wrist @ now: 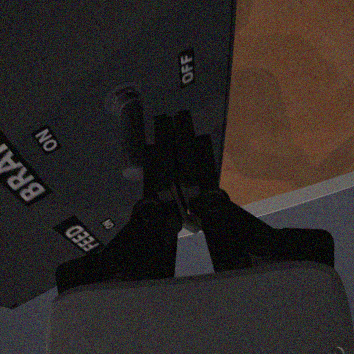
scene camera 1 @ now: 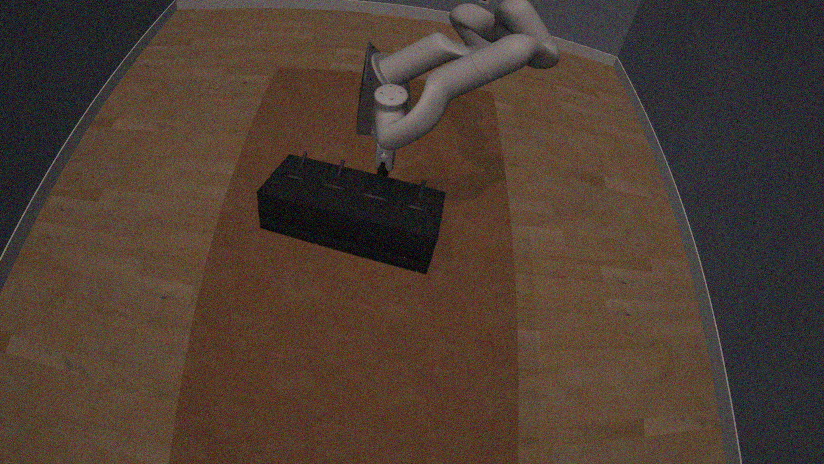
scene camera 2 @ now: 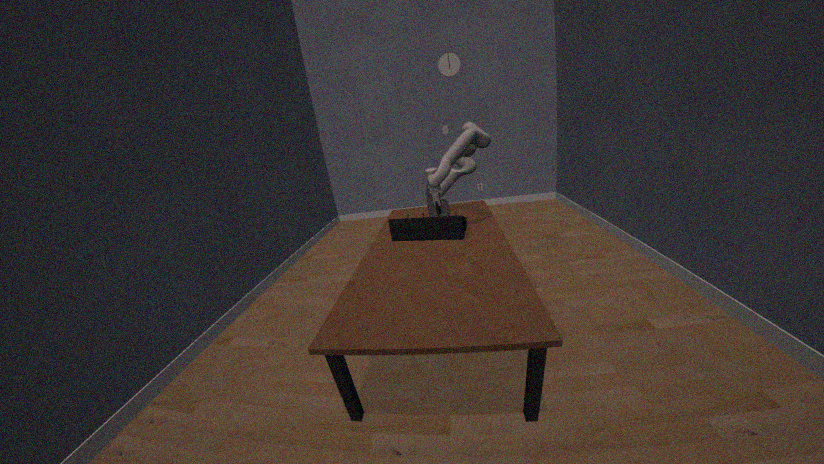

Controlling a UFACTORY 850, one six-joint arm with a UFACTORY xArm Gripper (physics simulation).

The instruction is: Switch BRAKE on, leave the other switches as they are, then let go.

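Observation:
The black switch box [scene camera 1: 345, 219] [scene camera 2: 427, 229] [wrist: 60, 60] stands on the table. In the wrist view, the BRAKE lever [wrist: 133, 132], a dark round stick, stands between the ON label [wrist: 46, 140] and the OFF label [wrist: 186, 68]; its tilt is hard to tell. The BRAKE name plate [wrist: 22, 177] is partly cut off at the left edge. My gripper [scene camera 1: 382, 171] [wrist: 177, 131] is shut and empty, its tips low over the box, close beside the lever on the OFF side. Whether they touch is unclear. The gripper hides this lever in scene camera 1.
Three other levers [scene camera 1: 303, 160] [scene camera 1: 341, 168] [scene camera 1: 422, 190] rise from the box, two left of the gripper and one right. The FEED plate [wrist: 77, 235] shows near BRAKE. The box stands on the brown table [scene camera 1: 345, 345] [scene camera 2: 435, 299], in front of the arm's base.

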